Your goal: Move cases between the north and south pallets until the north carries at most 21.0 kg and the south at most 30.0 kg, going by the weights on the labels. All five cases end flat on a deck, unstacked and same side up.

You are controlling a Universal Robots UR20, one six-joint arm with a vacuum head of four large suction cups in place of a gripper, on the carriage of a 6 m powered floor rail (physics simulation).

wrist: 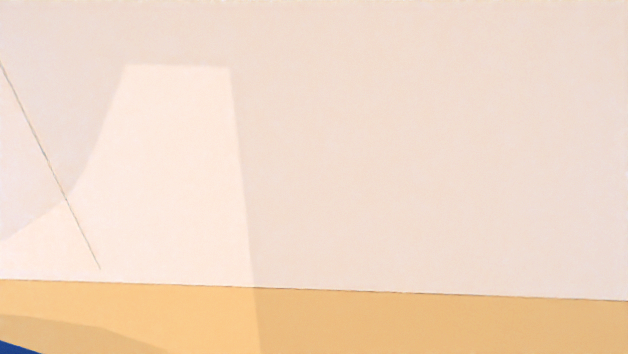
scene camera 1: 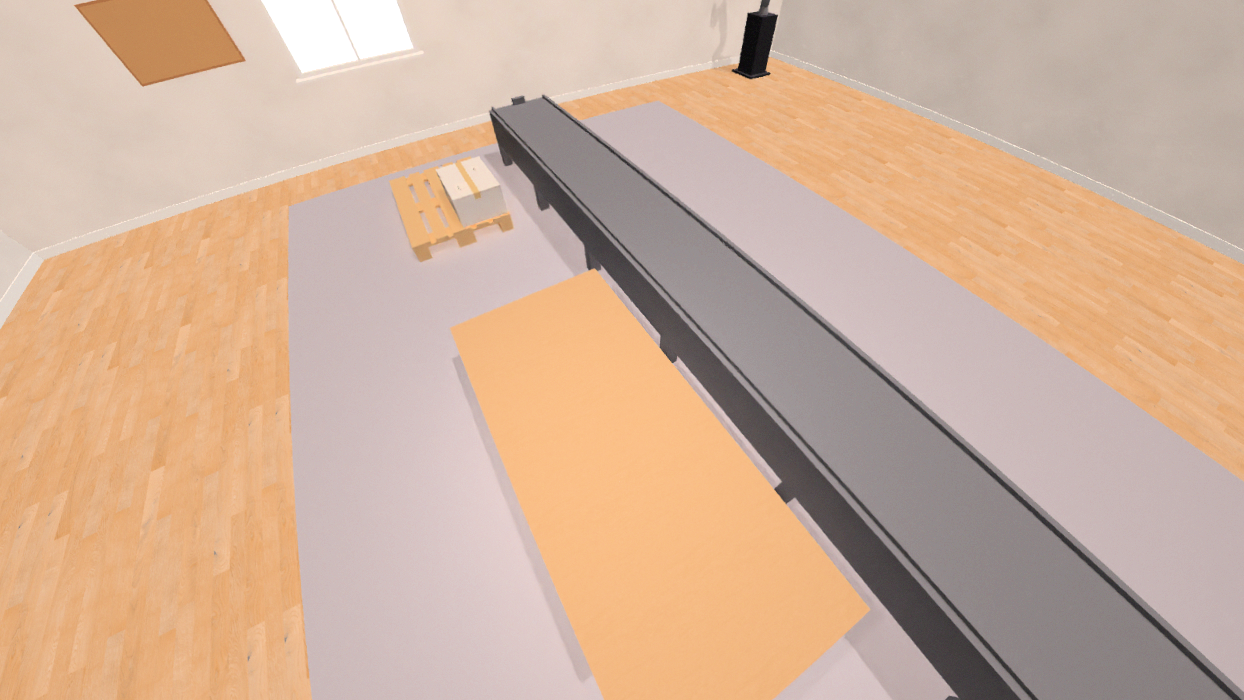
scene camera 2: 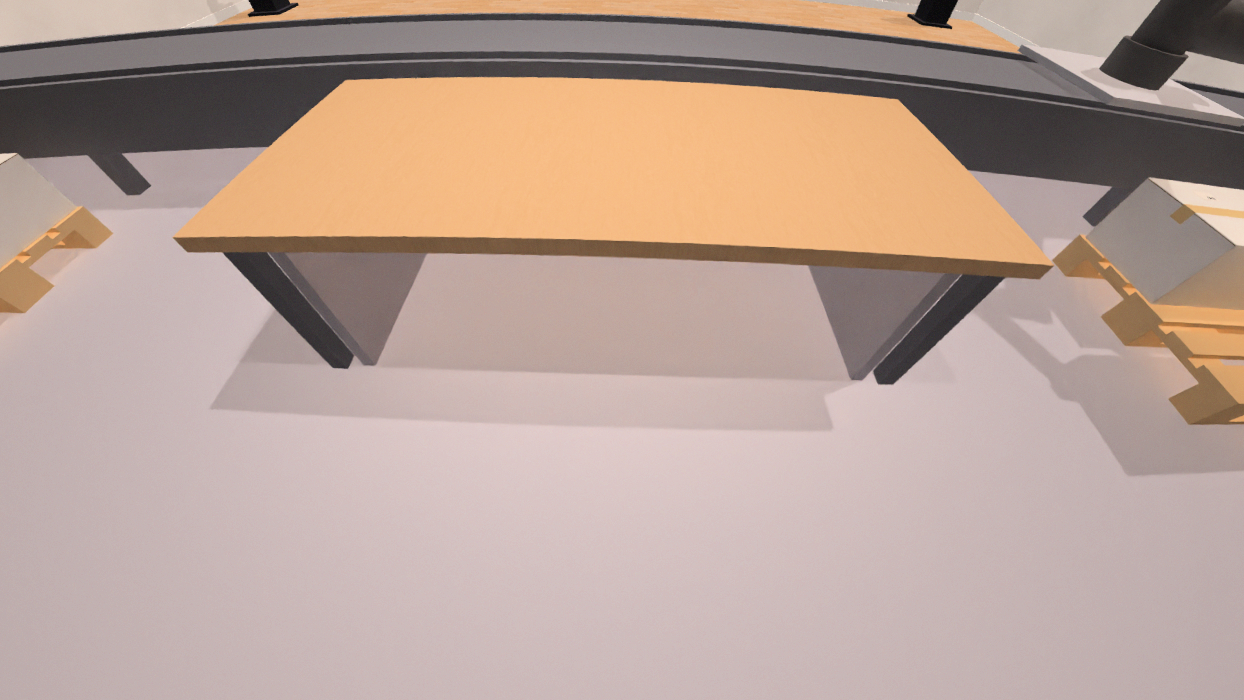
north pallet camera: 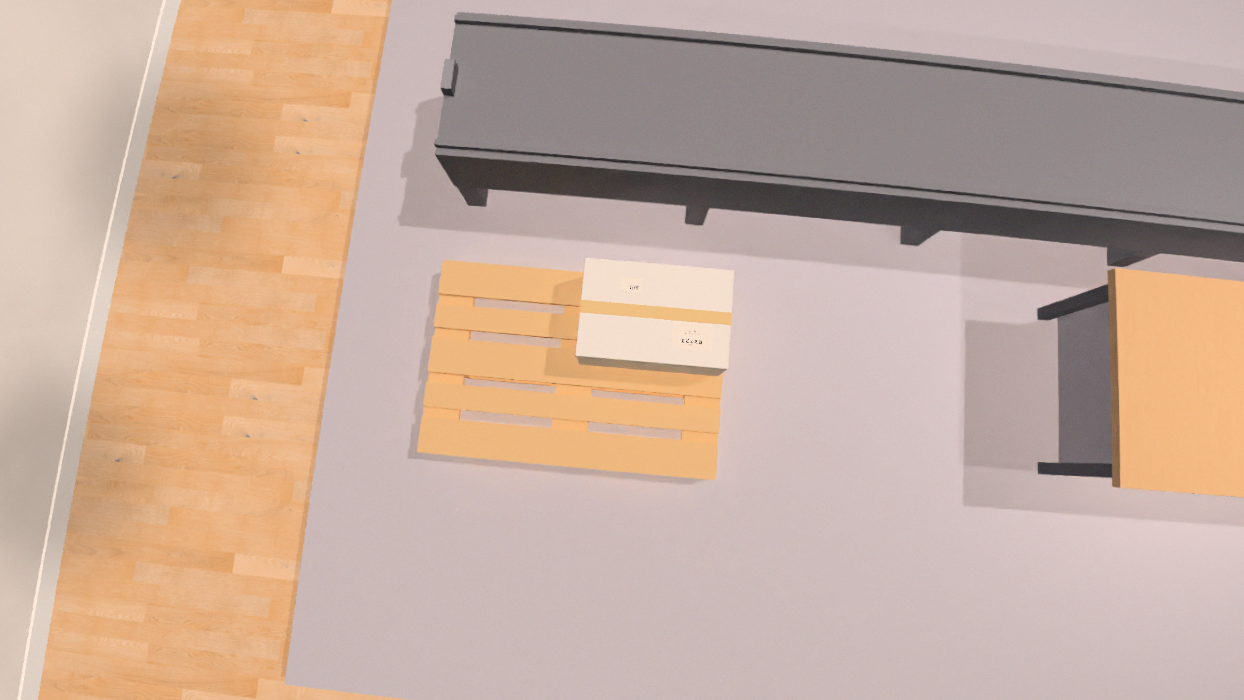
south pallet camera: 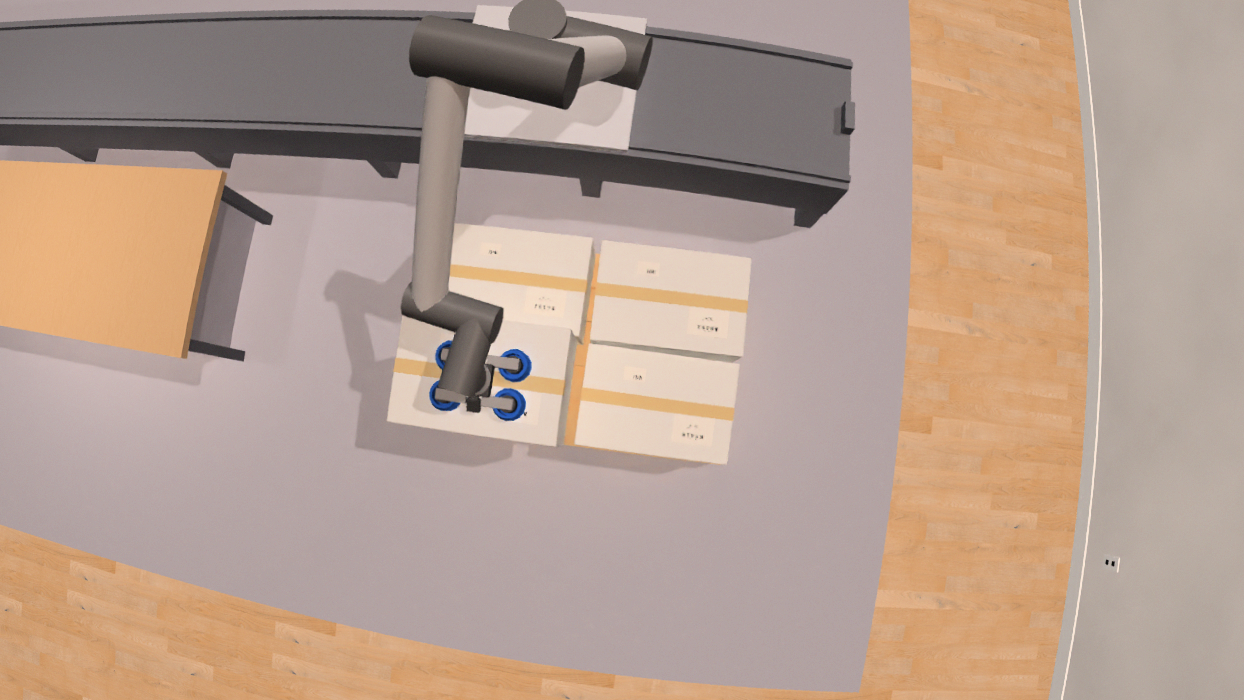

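Pixels of known places: hand, its tool point: (wrist: 322,250); arm's base, origin of its link: (scene camera 2: 1128,78).
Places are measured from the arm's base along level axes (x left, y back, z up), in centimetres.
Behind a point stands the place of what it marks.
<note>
My suction head (south pallet camera: 478,380) @[y -121.5, x -0.3, z 15.1 cm] is attached to the top of a white taped case (south pallet camera: 408,404) @[y -132.5, x -23.5, z 17.4 cm] (wrist: 400,150) @[y -126.1, x -1.4, z 17.4 cm]. It holds the case level, raised above the front left of the south pallet (south pallet camera: 576,404) @[y -123.1, x 26.5, z -44.8 cm] (scene camera 2: 1213,343) @[y -116.3, x -17.9, z -42.6 cm]. In scene camera 2, the deck below shows bare boards. Three cases rest flat on that pallet: back left (south pallet camera: 521,252) @[y -70.2, x -0.1, z -14.9 cm] (scene camera 2: 1148,243) @[y -80.8, x -30.7, z -29.8 cm], back right (south pallet camera: 635,322) @[y -91.3, x 46.0, z -14.1 cm] and front right (south pallet camera: 626,426) @[y -129.3, x 47.8, z -17.5 cm]. One case (north pallet camera: 643,343) @[y -91.9, x -485.5, z -17.8 cm] (scene camera 1: 478,204) @[y -81.2, x -453.6, z -27.6 cm] (scene camera 2: 26,200) @[y -72.3, x -453.6, z -31.0 cm] lies flat at the back right of the north pallet (north pallet camera: 487,356) @[y -98.9, x -547.9, z -42.6 cm] (scene camera 1: 411,217) @[y -132.5, x -494.4, z -42.6 cm]. Weight labels are too small to read; the held case's is hidden.
A wooden table (scene camera 1: 643,470) @[y -86.1, x -207.5, z -4.0 cm] (scene camera 2: 591,165) @[y -103.6, x -230.3, z -4.0 cm] (north pallet camera: 1183,383) @[y -90.9, x -288.9, z -4.0 cm] (south pallet camera: 104,252) @[y -90.4, x -188.7, z -4.1 cm] stands between the pallets. The dark floor rail (scene camera 1: 739,287) (north pallet camera: 782,113) (south pallet camera: 217,69) runs behind them. The arm's light carriage (south pallet camera: 556,121) @[y -21.5, x 7.0, z 0.0 cm] is on the rail behind the south pallet.
</note>
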